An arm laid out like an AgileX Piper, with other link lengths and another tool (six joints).
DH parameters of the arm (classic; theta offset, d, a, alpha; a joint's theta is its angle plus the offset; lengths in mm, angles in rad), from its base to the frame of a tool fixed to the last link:
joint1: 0 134.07 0 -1.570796
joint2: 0.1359 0 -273.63 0
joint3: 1.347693 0 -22.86 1.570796
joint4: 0 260.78 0 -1.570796
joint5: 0 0 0 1.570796
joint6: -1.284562 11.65 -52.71 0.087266
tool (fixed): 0 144.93 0 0
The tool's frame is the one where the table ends.
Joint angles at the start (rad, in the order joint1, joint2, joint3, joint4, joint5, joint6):
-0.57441 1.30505 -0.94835 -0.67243 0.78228 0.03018
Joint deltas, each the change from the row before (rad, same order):
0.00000 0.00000 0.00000 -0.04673 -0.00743 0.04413
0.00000 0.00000 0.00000 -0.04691 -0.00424 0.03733
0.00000 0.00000 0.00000 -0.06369 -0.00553 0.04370
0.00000 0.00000 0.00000 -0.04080 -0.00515 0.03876
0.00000 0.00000 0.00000 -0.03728 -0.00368 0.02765
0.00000 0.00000 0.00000 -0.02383 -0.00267 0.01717
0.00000 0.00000 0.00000 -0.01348 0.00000 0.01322
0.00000 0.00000 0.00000 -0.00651 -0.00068 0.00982
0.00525 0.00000 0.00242 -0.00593 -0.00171 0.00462
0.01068 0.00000 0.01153 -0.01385 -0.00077 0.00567
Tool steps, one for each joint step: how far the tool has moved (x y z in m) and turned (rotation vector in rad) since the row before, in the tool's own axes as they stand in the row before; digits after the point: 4 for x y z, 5 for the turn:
0.0046 -0.0032 0.0015 0.01790 0.02932 0.00833
0.0046 -0.0026 0.0015 0.01606 0.02907 0.00121
0.0060 -0.0034 0.0019 0.02307 0.03781 -0.00544
0.0037 -0.0031 0.0012 0.01715 0.02367 0.00722
0.0033 -0.0024 0.0011 0.01540 0.02079 -0.00124
0.0020 -0.0016 0.0007 0.01039 0.01281 -0.00131
0.0013 -0.0009 0.0004 0.00468 0.00822 0.00268
0.0006 -0.0007 0.0002 0.00288 0.00389 0.00475
-0.0015 -0.0003 -0.0005 0.00453 -0.00145 -0.00397
-0.0038 0.0023 -0.0003 0.00237 -0.00267 -0.01689

